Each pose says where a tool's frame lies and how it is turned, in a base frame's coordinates. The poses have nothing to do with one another.
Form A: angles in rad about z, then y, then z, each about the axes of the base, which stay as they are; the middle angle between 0 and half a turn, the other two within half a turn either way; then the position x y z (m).
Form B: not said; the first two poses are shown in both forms.
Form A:
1: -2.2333, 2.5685, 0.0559, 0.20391, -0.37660, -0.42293
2: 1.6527, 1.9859, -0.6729, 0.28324, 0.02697, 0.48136
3: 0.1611, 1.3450, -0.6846, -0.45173, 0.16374, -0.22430
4: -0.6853, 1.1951, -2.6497, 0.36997, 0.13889, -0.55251
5: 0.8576, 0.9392, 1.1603, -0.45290, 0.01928, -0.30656
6: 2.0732, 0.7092, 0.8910, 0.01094, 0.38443, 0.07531
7: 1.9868, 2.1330, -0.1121, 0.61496, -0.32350, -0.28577
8: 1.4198, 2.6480, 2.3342, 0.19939, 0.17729, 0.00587
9: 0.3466, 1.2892, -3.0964, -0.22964, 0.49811, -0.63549
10: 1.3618, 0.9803, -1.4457, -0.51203, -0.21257, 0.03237
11: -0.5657, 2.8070, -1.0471, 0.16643, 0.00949, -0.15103
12: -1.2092, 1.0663, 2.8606, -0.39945, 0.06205, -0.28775
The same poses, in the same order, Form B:
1: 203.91, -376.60, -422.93, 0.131, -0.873, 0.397, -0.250
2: 283.24, 26.97, 481.36, 0.482, 0.769, 0.332, 0.257
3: -451.73, 163.74, -224.30, 0.756, 0.256, 0.568, -0.202
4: 369.97, 138.89, -552.51, 0.080, -0.468, -0.312, 0.823
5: -452.90, 19.28, -306.56, 0.475, -0.068, 0.447, 0.755
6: 10.94, 384.43, 75.31, 0.083, 0.193, 0.288, 0.934
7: 614.96, -323.50, -285.77, 0.286, 0.759, 0.436, 0.389
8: 199.39, 177.29, 5.87, 0.074, 0.428, -0.870, -0.233
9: -229.64, 498.11, -635.49, 0.156, 0.594, -0.090, -0.784
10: -512.03, -212.57, 32.37, 0.881, 0.464, 0.078, -0.037
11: 166.43, 9.49, -151.03, 0.115, 0.235, 0.958, -0.120
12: -399.45, 62.05, -287.75, 0.584, -0.454, -0.228, 0.633
